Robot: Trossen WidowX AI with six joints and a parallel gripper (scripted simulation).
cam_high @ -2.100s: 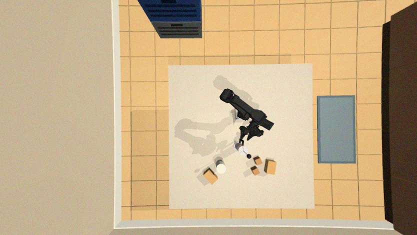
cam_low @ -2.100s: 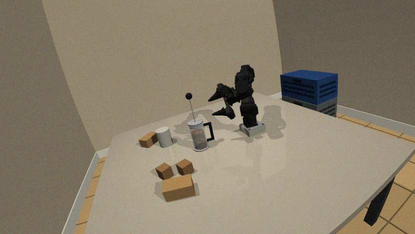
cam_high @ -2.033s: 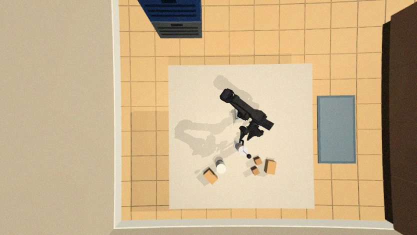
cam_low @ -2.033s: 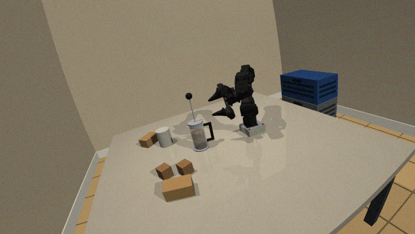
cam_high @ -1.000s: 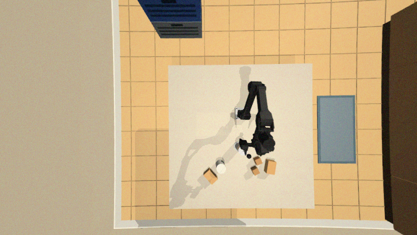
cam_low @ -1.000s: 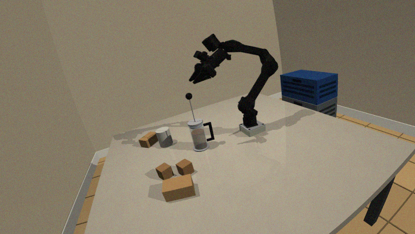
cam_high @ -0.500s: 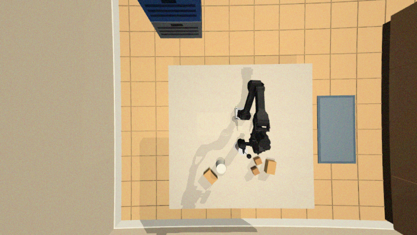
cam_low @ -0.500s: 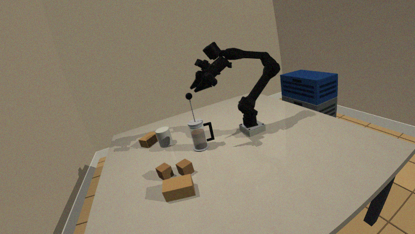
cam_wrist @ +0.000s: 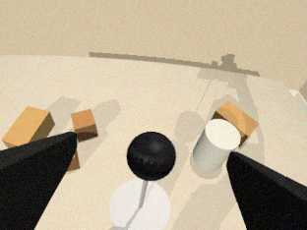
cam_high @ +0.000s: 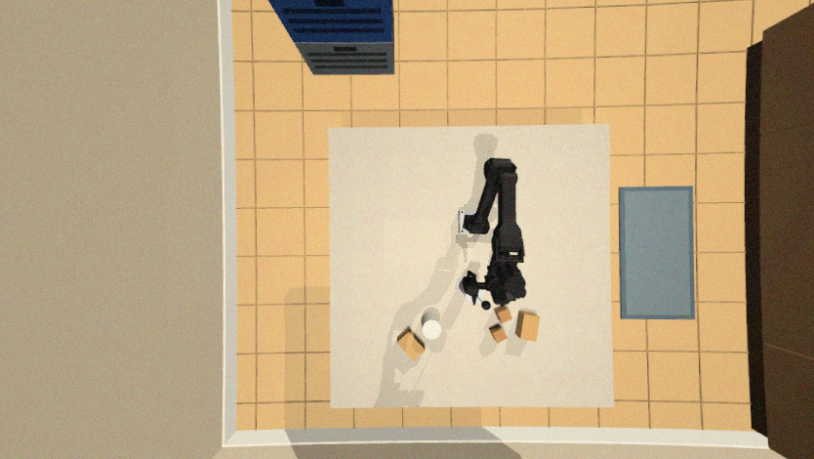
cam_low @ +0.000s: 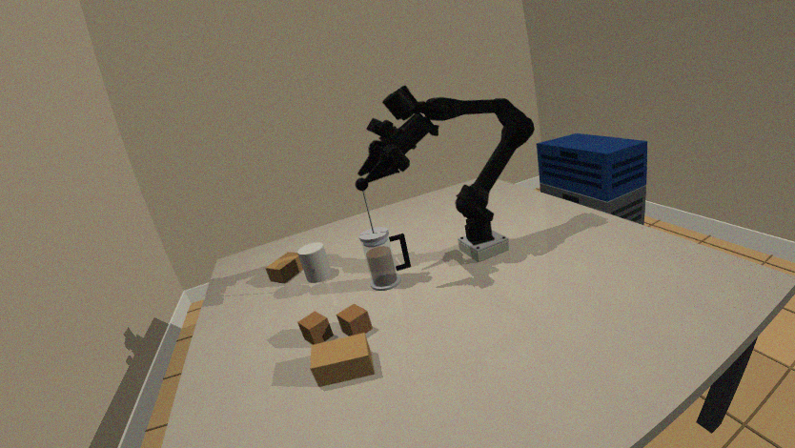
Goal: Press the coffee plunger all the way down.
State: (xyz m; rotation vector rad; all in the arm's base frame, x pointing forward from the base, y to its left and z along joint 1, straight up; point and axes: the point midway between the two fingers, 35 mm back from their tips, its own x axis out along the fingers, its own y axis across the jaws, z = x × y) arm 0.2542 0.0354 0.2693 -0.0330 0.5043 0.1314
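The glass coffee press lies 1 cm behind my gripper tip and 15 cm below it.
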